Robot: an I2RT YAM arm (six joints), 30 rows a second.
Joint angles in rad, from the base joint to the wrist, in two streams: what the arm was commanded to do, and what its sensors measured. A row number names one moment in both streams.
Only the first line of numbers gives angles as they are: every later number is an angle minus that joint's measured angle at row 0.
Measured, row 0:
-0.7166, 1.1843, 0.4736, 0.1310, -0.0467, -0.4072
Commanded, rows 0 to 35:
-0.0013, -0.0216, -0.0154, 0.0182, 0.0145, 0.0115
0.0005, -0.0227, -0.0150, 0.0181, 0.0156, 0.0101
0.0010, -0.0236, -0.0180, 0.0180, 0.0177, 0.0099
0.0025, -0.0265, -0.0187, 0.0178, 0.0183, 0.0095
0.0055, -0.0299, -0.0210, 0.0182, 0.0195, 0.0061
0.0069, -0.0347, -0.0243, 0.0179, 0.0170, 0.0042
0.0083, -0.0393, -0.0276, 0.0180, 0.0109, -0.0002
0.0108, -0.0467, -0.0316, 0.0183, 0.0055, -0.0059
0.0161, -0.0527, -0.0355, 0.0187, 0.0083, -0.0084
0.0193, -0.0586, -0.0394, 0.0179, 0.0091, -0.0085
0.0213, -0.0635, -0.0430, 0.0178, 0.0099, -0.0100
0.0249, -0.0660, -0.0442, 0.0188, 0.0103, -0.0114
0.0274, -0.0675, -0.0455, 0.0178, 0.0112, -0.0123
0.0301, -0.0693, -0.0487, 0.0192, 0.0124, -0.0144
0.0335, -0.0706, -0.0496, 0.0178, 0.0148, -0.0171
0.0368, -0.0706, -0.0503, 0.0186, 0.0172, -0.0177
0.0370, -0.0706, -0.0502, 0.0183, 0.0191, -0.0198
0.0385, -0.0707, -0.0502, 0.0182, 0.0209, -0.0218
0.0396, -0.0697, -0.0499, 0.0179, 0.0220, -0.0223
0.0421, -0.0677, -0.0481, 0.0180, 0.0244, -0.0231
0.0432, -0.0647, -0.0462, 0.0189, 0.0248, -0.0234
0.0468, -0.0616, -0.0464, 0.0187, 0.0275, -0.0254
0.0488, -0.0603, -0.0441, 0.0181, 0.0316, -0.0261
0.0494, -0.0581, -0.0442, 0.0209, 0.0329, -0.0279
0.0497, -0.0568, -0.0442, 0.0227, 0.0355, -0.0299
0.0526, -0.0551, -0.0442, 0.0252, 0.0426, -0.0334
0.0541, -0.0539, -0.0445, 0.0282, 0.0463, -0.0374
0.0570, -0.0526, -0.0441, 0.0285, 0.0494, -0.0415
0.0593, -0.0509, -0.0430, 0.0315, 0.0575, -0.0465
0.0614, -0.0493, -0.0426, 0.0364, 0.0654, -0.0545
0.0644, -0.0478, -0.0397, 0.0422, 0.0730, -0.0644
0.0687, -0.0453, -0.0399, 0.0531, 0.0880, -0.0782
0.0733, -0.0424, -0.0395, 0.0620, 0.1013, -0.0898
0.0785, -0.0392, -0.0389, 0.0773, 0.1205, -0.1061
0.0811, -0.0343, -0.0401, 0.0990, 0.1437, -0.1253
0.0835, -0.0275, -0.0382, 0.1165, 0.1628, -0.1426
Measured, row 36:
0.0706, -0.0420, -0.0355, 0.0565, 0.0877, -0.0855
